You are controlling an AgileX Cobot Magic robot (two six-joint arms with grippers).
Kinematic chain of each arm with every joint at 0, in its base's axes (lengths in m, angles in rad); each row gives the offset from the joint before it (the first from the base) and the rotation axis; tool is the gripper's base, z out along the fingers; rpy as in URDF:
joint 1: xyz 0 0 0.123 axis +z
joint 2: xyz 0 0 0 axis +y
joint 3: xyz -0.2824 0 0.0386 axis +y
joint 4: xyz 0.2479 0 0.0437 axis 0.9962 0 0.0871
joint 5: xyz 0 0 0 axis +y
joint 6: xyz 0.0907 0 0.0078 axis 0.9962 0 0.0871
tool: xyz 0 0 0 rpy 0 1.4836 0
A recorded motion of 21 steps. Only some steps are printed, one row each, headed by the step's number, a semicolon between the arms.
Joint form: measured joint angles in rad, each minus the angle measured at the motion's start. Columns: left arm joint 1, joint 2, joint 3, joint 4, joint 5, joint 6; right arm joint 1, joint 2, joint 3, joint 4, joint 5, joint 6.
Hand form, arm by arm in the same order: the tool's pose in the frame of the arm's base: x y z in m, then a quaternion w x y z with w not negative. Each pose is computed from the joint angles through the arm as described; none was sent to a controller.
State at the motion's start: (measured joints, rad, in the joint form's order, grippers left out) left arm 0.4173 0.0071 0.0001 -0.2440 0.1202 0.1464; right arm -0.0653 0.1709 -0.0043 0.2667 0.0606 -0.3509
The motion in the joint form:
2: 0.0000 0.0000 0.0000 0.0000 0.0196 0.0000; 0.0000 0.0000 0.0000 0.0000 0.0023 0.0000
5: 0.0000 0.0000 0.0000 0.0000 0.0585 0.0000; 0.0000 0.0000 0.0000 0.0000 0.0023 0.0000
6: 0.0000 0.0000 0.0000 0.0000 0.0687 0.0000; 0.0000 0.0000 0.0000 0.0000 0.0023 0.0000
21: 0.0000 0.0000 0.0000 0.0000 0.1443 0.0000; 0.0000 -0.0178 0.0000 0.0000 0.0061 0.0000
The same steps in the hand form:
2: 0.0533 0.0202 0.2003 0.68012 -0.17296 0.70563 0.09806; 0.0701 -0.0030 0.1982 0.65449 -0.01276 0.75475 -0.04291
5: 0.0534 0.0193 0.1969 0.66690 -0.17289 0.71886 0.09271; 0.0701 -0.0030 0.1982 0.65449 -0.01276 0.75475 -0.04291
6: 0.0534 0.0191 0.1960 0.66339 -0.17286 0.72228 0.09130; 0.0701 -0.0030 0.1982 0.65449 -0.01276 0.75475 -0.04291
21: 0.0531 0.0172 0.1894 0.63687 -0.17249 0.74707 0.08079; 0.0687 -0.0029 0.1991 0.65981 -0.01311 0.75009 -0.04299

